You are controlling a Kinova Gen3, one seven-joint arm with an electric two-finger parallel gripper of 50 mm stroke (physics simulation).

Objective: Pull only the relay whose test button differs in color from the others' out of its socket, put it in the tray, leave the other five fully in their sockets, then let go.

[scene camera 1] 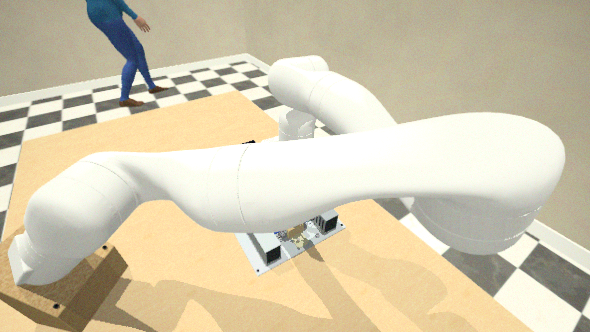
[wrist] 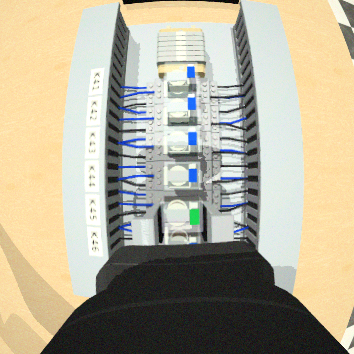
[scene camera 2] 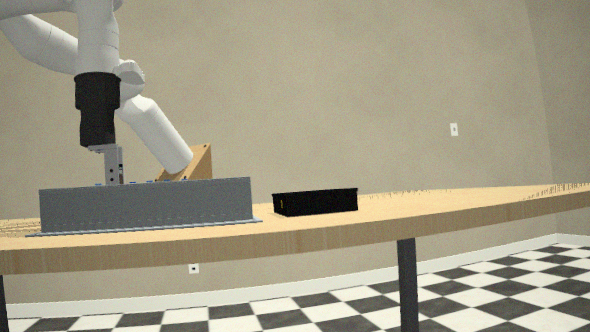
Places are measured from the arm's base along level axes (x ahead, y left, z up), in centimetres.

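Pixels of known places: gripper, fingertip midpoint: (wrist: 181, 215); arm's base, origin of the base link: (scene camera 1: 45, 258) (scene camera 2: 180, 162).
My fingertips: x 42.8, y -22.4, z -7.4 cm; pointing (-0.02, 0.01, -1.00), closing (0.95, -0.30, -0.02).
Note:
For each thing: its top centre in the pictures, then the offset to it from my fingertips. "spot": a spot on its surface instead.
- relay with the green test button, middle of its top: (wrist: 180, 216) (scene camera 2: 117, 166) dx +0.2, dy +0.5, dz +3.0 cm
- K46 relay, middle of its top: (wrist: 182, 248) dx -0.8, dy -2.4, dz +0.4 cm
- black tray, surface spot: (scene camera 2: 315, 202) spot: dx +18.2, dy +26.7, dz -4.8 cm
- terminal block, middle of its top: (wrist: 180, 47) dx +5.2, dy +14.6, dz -2.0 cm
The relay with the green test button (wrist: 182, 214) is between my fingers in the wrist view, over the K45 position. My gripper (scene camera 2: 114, 180) (wrist: 181, 215) is shut on it, with the fingertips just above the near duct's top edge in scene camera 2. The relay's lower end is hidden, so I cannot tell whether it is clear of its socket. Relays with blue buttons (wrist: 181, 175) (wrist: 178, 142) (wrist: 178, 114) sit in the row ahead, with another (wrist: 178, 84) at the far end. The K46 relay (wrist: 178, 236) is partly hidden by the gripper. The black tray (scene camera 2: 315, 202) stands right of the panel.
Grey slotted wire ducts (wrist: 90, 165) (wrist: 280, 165) (scene camera 2: 145, 207) flank the relay row. Blue and black wires run to the sockets. A terminal block (wrist: 181, 47) stands at the row's far end. A wooden wedge block (scene camera 1: 95, 280) (scene camera 2: 202, 167) stands on the table. A person (scene camera 1: 125, 45) stands beyond the table.

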